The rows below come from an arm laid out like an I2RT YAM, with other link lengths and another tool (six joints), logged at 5 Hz.
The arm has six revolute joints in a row. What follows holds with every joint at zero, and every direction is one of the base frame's.
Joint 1 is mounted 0.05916 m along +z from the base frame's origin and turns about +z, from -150 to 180 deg.
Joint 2 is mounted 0.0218 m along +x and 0.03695 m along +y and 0.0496 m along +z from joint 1 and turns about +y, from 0 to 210 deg.
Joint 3 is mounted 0.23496 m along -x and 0.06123 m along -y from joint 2 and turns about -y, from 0 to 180 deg.
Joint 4 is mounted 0.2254 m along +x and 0.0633 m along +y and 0.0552 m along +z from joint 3 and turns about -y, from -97 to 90 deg.
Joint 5 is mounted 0.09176 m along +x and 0.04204 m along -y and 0.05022 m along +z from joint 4 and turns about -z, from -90 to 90 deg.
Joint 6 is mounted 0.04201 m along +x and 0.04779 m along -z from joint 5 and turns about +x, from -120 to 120 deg.
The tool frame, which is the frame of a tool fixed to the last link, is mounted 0.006 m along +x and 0.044 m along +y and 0.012 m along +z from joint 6; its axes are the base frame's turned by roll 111.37, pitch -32.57 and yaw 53.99 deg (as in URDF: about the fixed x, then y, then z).
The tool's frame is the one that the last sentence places.
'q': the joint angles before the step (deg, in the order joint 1, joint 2, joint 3, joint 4, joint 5, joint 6). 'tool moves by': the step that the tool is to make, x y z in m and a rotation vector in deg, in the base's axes. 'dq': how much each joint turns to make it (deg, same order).
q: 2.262 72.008 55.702 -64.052 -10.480 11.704
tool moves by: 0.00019 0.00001 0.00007 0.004 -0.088 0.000
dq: 0.001 -0.001 -0.001 0.088 0.000 0.001
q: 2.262 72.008 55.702 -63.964 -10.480 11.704
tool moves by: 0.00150 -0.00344 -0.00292 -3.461 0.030 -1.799
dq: -0.109 -0.001 0.001 -0.001 3.693 1.094
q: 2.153 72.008 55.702 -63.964 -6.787 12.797
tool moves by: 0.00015 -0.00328 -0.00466 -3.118 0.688 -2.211
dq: -0.001 0.001 -0.415 -0.240 3.410 1.682
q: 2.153 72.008 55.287 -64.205 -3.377 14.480
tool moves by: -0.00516 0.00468 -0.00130 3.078 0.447 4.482
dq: 0.153 -0.001 -0.830 0.153 -3.716 -3.824
